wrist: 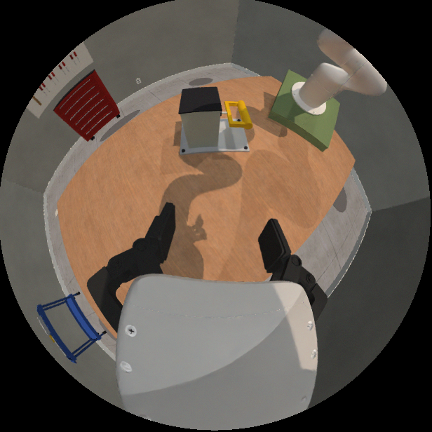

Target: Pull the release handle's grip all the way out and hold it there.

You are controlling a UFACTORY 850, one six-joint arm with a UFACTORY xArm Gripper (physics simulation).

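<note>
The release handle's yellow grip [246, 116] is a D-shaped loop on the right side of a beige box with a black top [200, 122]. A short light rod joins the grip to the box. The box stands on a grey base plate [232, 142] with dark bolts at its corners. My gripper [221, 222] is wide open and empty, high over the table. In the view, the box and the grip lie above and beyond its fingertips, well apart from them.
The wooden table [115, 175] carries the box. The robot's base stands on a green block [300, 122] at the upper right, with the pale arm [350, 65] rising from it. A red tool cabinet [86, 106] and a blue frame [82, 317] stand off the table at the left.
</note>
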